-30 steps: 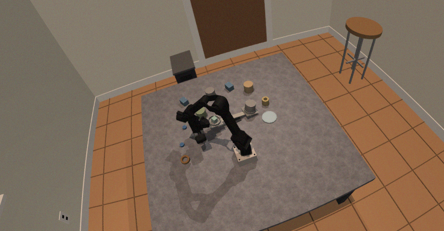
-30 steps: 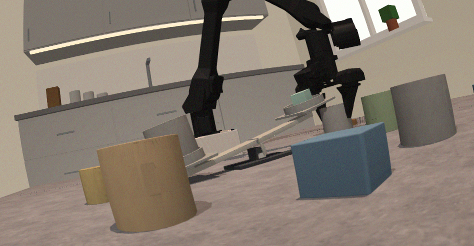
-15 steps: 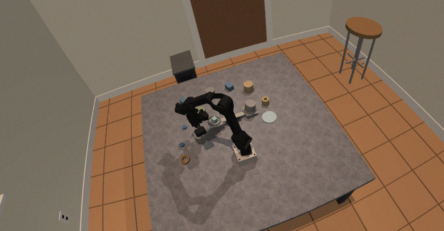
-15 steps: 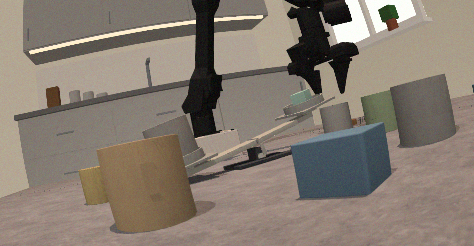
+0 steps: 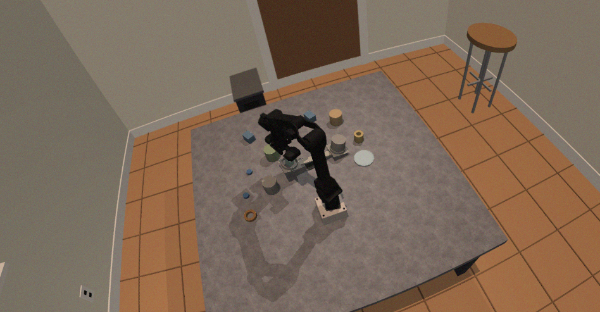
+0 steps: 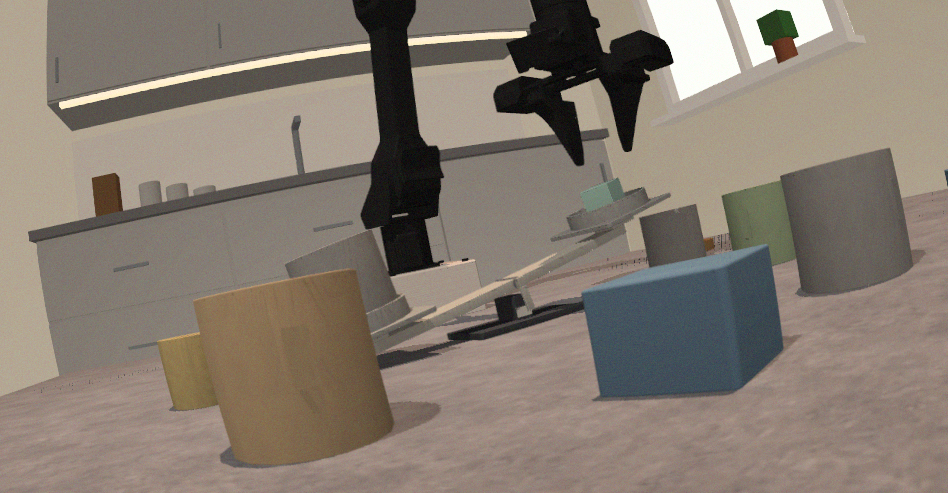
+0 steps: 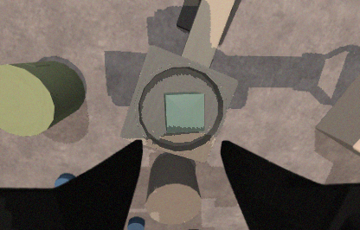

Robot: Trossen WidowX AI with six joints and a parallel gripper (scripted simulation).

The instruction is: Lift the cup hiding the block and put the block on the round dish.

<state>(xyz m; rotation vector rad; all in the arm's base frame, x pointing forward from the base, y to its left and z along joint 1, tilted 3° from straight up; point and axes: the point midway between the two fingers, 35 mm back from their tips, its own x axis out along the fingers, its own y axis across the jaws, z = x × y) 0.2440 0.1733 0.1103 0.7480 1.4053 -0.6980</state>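
The teal block lies 1 cm to the right of my gripper tip and 4 cm below it. Round my gripper tip: pale round dish 1 cm ahead, 37 cm to the right, 12 cm below; then green cylinder 13 cm ahead, 7 cm to the left, 9 cm below.
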